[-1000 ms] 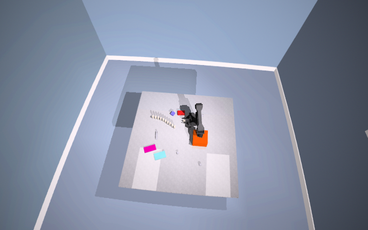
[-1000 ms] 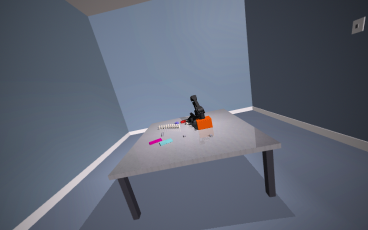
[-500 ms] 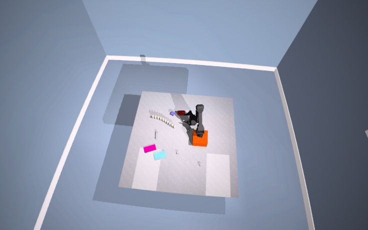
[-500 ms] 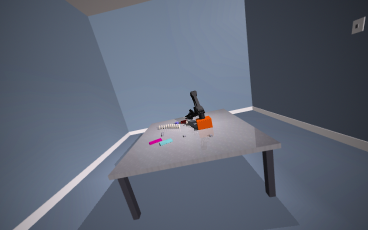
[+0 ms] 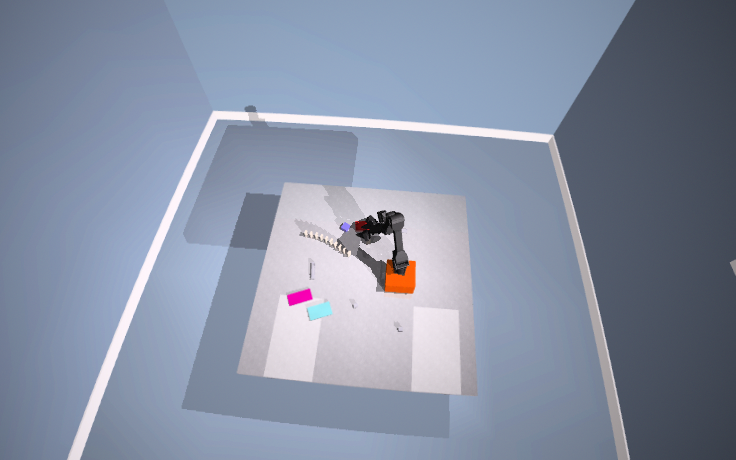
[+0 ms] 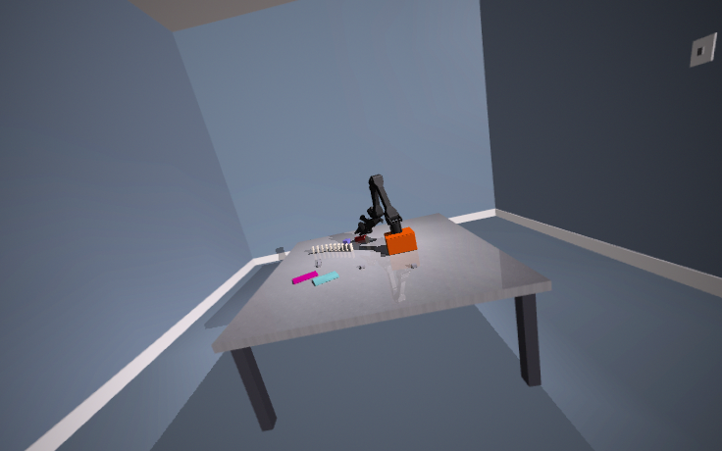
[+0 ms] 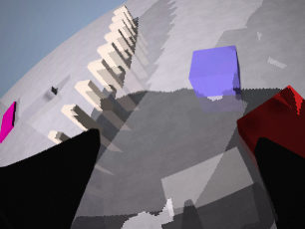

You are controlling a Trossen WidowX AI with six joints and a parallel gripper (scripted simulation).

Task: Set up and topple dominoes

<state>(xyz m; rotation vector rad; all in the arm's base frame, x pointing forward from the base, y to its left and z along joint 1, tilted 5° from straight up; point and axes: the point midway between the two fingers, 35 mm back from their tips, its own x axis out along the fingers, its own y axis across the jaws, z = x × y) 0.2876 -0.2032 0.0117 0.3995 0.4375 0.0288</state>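
Right now the red block is 80 mm to the right of my gripper tip and 60 mm below it. Round my gripper tip: purple block 100 mm ahead, 30 mm to the right, 50 mm below; then magenta tile 210 mm ahead, 500 mm to the left, 60 mm below; then cyan block 70 mm ahead, 540 mm to the left, 60 mm below.
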